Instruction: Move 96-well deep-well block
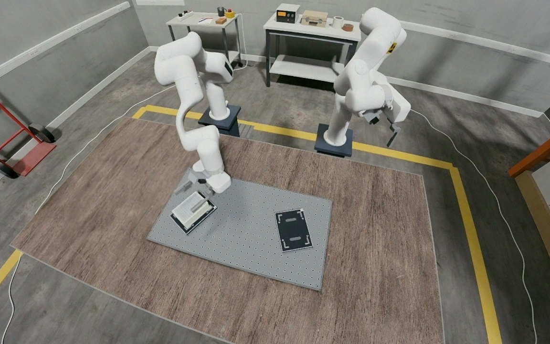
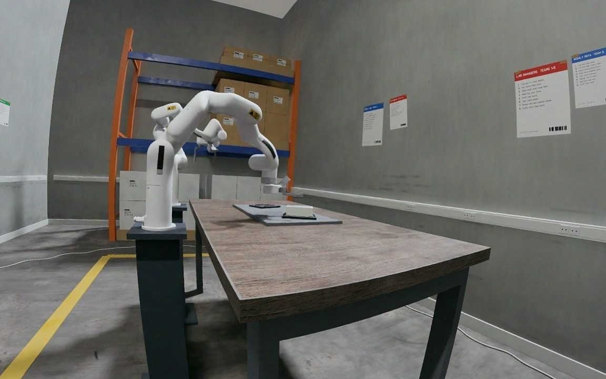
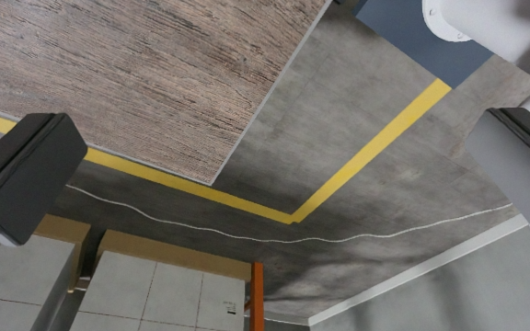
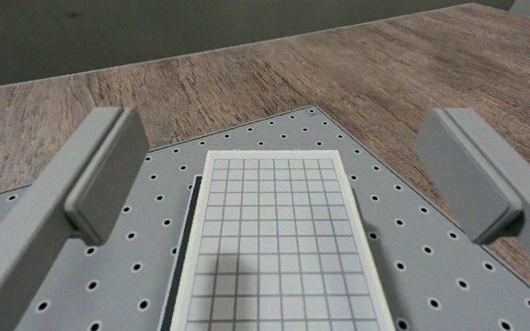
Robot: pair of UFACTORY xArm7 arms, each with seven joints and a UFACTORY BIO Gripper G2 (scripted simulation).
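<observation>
My right gripper is now 1 cm short of the white deep-well block and 8 cm above it. Also, from my right hand: nest N2 (1 cm ahead, 10 cm below); white mark (4 cm behind, 8 cm to the left, 10 cm below); nest N1 (4 cm behind, 41 cm to the left, 10 cm below).
</observation>
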